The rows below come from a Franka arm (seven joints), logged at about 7 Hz.
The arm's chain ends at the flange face. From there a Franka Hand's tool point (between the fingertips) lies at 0.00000 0.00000 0.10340 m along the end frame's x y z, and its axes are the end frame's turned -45 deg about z.
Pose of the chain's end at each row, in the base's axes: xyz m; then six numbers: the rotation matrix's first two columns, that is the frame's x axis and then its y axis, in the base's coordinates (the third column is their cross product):
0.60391 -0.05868 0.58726 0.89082 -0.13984 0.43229 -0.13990 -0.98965 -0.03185
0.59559 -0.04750 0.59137 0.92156 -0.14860 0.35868 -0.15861 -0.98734 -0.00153
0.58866 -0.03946 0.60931 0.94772 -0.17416 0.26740 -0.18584 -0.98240 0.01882
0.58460 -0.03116 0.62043 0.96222 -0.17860 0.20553 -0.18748 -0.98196 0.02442
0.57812 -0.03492 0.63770 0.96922 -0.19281 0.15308 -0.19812 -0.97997 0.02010
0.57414 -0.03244 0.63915 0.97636 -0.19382 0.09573 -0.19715 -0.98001 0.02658
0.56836 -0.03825 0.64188 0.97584 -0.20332 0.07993 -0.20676 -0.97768 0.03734
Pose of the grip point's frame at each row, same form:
0.64861 -0.06200 0.49408 0.72883 0.60091 0.32820 0.53098 -0.79867 0.28315
0.63223 -0.05324 0.49485 0.76380 0.59308 0.25471 0.53949 -0.80323 0.25254
0.61548 -0.04644 0.50969 0.80155 0.57151 0.17577 0.53873 -0.81781 0.20239
0.60502 -0.03757 0.51927 0.81296 0.56806 0.12806 0.54782 -0.82064 0.16260
0.59323 -0.04007 0.53554 0.82543 0.55661 0.09403 0.54525 -0.82928 0.12246
0.58331 -0.03707 0.53626 0.82980 0.55592 0.04890 0.55098 -0.83002 0.08649
0.57566 -0.04373 0.53888 0.83622 0.54756 0.03012 0.54382 -0.83509 0.08292

